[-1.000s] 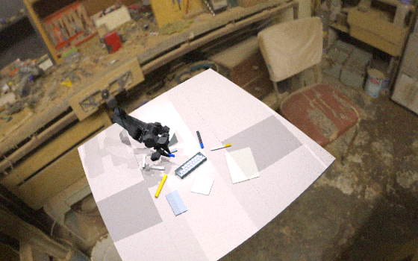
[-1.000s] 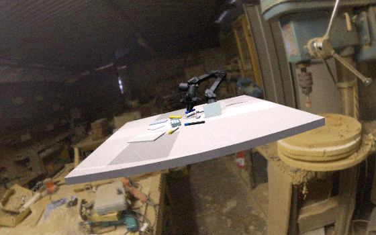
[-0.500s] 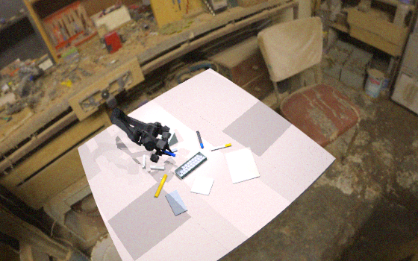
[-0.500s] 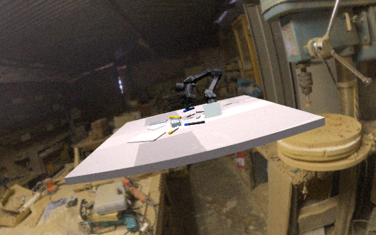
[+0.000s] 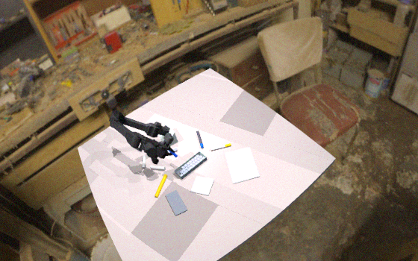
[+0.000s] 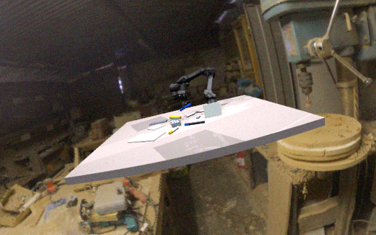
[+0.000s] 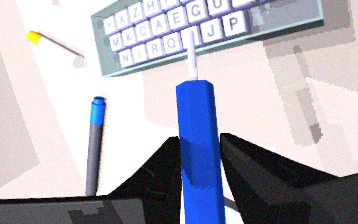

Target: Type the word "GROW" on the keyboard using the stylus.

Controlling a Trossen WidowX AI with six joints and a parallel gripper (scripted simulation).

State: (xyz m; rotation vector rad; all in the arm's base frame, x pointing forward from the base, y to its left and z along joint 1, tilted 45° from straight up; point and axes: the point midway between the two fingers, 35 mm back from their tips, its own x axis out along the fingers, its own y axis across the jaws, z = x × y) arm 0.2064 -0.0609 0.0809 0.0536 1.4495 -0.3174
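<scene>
The blue stylus lies 10 mm ahead of my gripper tip. From my gripper tip the other things lie so: yellow marker: 170 mm to the right, 80 mm below, 70 mm ahead; blue-capped pen: 190 mm to the left, 80 mm below, 10 mm behind; grey card: 210 mm ahead, 180 mm to the right, 80 mm below.
</scene>
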